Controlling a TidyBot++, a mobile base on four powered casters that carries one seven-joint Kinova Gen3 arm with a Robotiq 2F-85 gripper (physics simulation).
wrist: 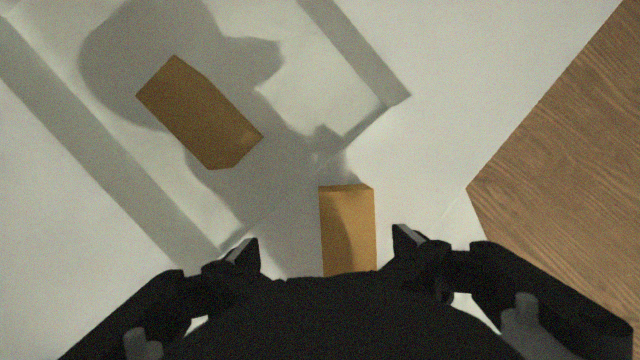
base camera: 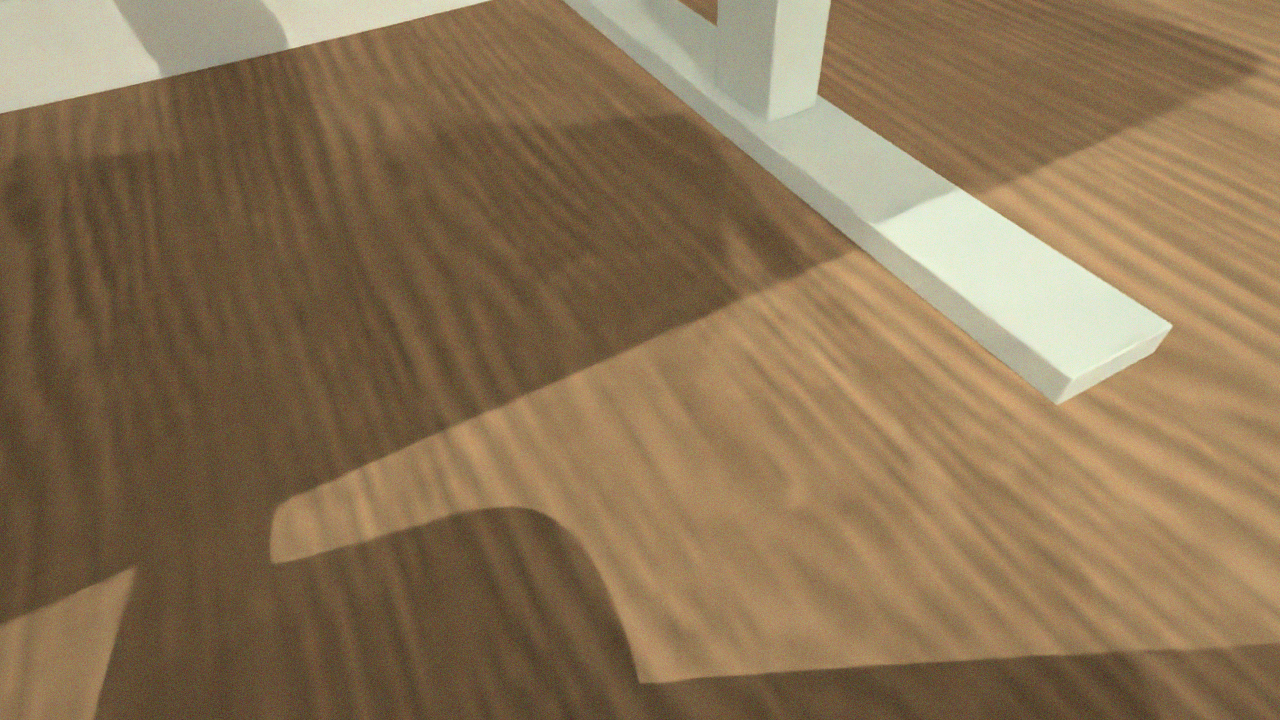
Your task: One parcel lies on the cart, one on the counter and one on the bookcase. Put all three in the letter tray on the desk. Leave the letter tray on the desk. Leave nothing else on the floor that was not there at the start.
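Places are measured from the arm's base along level axes (x up, y left, z back), in centimetres.
Pixels of known places: gripper, fingertip midpoint: (wrist: 325,245).
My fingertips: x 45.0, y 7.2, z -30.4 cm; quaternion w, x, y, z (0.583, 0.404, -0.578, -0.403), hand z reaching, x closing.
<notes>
Ahead of a thing's pixels: the offset from my fingertips to its top centre. "spot": to the spot under its first point. Level surfaces: height alone.
The letter tray @[spot: dx -7.7, dy -9.7, dz -12.2 cm] (wrist: 361,50) is pale and lies on the white desk @[dx -12.6 cm] (wrist: 450,120) in the wrist view. A brown parcel @[dx -6.4, dy +6.2, dz -13.5 cm] (wrist: 197,117) lies inside the tray, in shadow. A second, orange-brown parcel @[dx -7.4, dy -0.5, dz +4.6 cm] (wrist: 348,227) lies outside the tray's near end wall, on the desk side, and its lower end is hidden by the gripper body. My gripper (wrist: 325,245) is open and empty, above the second parcel, which shows between the two fingertips in the picture. The height between them cannot be told. The third parcel, the cart, the counter and the bookcase do not show.
In the base camera view a white desk foot (base camera: 1011,277) runs along the wood floor @[dx -84.6 cm] (base camera: 760,465), with an upright leg @[spot: dx -77.6, dy -21.8, dz -35.3 cm] (base camera: 796,62) on it. A white surface (base camera: 71,44) stands at the upper left. In the wrist view the desk edge is at the right, with floor beyond.
</notes>
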